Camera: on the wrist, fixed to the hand. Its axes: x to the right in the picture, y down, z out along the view.
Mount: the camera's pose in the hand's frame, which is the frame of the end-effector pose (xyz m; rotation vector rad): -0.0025 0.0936 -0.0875 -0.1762 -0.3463 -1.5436
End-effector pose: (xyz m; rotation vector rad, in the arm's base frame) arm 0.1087 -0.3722 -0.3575 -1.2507 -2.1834 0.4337
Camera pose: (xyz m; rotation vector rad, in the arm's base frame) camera 0.2275 -0.3273 -0.3405 0.6930 -2.7428 -0.2268
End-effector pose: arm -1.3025 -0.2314 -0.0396 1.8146 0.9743 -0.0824
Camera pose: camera -1.2755 -0.1758 0.0727 0.4959 1.7966 -1.1467
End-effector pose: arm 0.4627 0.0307 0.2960 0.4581 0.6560 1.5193
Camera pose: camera 0.3351 0.0194 0.2915 -0.0134 0.3776 0.0146
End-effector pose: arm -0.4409 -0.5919 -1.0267 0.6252 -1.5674 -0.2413
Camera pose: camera -0.3787 -0.4945 -0.9713 1.6030 -1.0265 -1.6670
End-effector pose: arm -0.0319 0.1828 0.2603 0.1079 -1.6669 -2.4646
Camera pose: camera -0.0073 0.0691 0.3142 -0.6430 0.7259 1.5865
